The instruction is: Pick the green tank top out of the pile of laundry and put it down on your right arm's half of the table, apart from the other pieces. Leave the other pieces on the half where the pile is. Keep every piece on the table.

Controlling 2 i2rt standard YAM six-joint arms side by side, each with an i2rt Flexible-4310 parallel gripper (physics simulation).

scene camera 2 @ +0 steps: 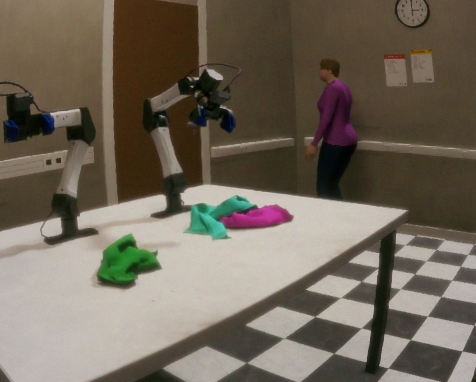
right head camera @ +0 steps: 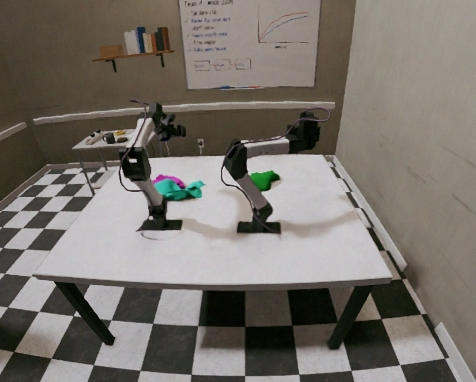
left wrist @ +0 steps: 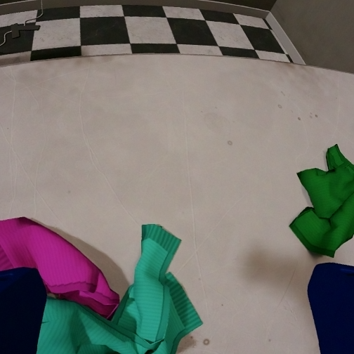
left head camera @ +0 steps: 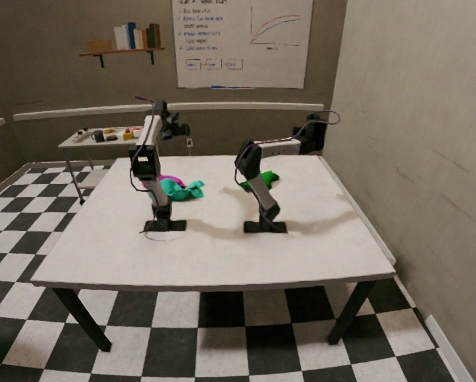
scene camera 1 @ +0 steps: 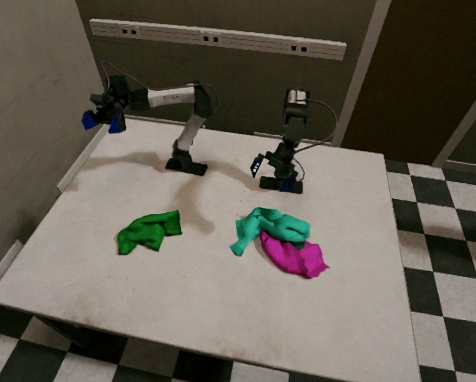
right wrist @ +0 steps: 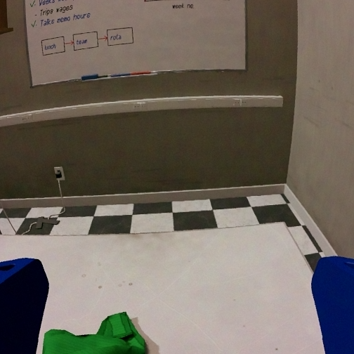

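Note:
The green tank top (left head camera: 268, 179) (right head camera: 264, 180) (scene camera 1: 149, 231) (scene camera 2: 122, 262) (left wrist: 327, 202) (right wrist: 95, 345) lies crumpled on the table on the right arm's half, apart from the other pieces. A teal piece (left head camera: 177, 191) (scene camera 1: 285, 227) (scene camera 2: 202, 220) (left wrist: 150, 285) and a magenta piece (right head camera: 170, 179) (scene camera 1: 297, 257) (scene camera 2: 260, 216) (left wrist: 55, 257) lie touching on the left arm's half. My left gripper (scene camera 1: 272, 176) (scene camera 2: 214, 121) (left wrist: 176, 286) is open and empty, raised above the table on its own side. My right gripper (scene camera 1: 102, 123) (scene camera 2: 29, 128) (right wrist: 180, 278) is open and empty, raised high.
The white table (left head camera: 210, 260) (scene camera 1: 200, 300) carries both arm bases. A wall runs along its right side in the left head camera. A small side table (left head camera: 70, 143) with several objects stands beyond the far left corner. A person (scene camera 2: 336, 120) stands behind the table in scene camera 2.

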